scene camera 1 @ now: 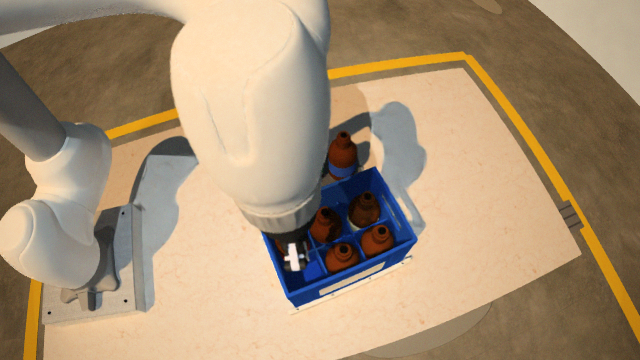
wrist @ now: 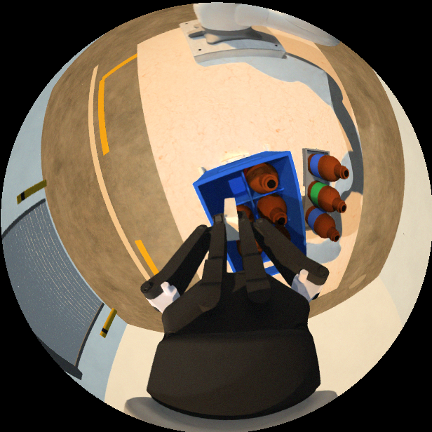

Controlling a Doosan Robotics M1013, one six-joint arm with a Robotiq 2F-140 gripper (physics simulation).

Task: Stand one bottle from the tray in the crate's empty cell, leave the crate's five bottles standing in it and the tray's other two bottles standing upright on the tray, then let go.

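Observation:
The blue crate holds brown bottles; four standing ones show clearly in the scene view, and part of a fifth shows beside the gripper. The crate's empty cell shows its blue floor. My gripper is shut with nothing between its fingers, over the crate beside the empty cell; its exact height is unclear. In the wrist view, two blue-labelled bottles and a green-labelled bottle stand on the grey tray.
The arm hides most of the tray in the scene view; one blue-labelled bottle shows behind the crate. The robot's base plate stands on the pale table top. A yellow line marks the floor around it.

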